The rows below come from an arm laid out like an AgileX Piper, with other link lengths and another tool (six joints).
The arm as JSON. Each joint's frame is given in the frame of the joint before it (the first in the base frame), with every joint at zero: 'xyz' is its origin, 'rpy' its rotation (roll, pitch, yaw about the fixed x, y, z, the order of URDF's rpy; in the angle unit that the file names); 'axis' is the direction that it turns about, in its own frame. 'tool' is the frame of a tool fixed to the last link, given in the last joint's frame.
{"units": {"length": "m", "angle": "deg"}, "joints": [
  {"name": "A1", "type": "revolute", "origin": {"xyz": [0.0, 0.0, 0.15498], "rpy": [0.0, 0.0, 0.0]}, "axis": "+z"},
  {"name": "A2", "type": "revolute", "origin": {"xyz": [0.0, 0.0, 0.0], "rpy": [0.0, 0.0, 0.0]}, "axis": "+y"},
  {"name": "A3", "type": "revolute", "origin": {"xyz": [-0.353, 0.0, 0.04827], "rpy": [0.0, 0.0, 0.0]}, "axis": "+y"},
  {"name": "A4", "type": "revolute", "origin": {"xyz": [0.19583, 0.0, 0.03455], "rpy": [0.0, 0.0, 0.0]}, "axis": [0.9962, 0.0, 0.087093]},
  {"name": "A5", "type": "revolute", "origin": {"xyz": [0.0, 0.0, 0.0], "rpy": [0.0, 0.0, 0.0]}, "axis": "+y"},
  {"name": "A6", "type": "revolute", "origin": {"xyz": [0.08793, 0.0, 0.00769], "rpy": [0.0, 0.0, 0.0]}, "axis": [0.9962, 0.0, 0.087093]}
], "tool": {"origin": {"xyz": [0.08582, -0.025, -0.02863], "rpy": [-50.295, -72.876, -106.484]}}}
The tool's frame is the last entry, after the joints.
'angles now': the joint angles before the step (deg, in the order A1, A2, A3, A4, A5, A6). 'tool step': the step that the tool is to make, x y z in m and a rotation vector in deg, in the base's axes. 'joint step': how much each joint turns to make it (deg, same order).
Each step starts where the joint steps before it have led.
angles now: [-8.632, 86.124, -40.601, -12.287, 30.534, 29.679]
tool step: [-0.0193, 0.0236, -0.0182, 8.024, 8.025, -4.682]
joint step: [-0.001, 2.882, 2.190, 10.710, 3.902, -3.082]
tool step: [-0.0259, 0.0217, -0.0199, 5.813, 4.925, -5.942]
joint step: [-0.009, 1.529, 6.901, 7.929, -2.671, -0.198]
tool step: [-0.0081, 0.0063, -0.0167, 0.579, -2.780, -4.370]
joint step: [-0.001, 0.365, 6.920, 4.187, -10.053, 0.055]
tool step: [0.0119, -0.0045, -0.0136, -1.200, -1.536, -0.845]
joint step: [-0.006, 3.543, 1.374, 0.410, -6.729, -0.083]
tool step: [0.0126, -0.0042, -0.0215, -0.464, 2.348, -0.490]
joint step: [0.018, 6.997, 0.001, 0.136, -4.837, 0.060]
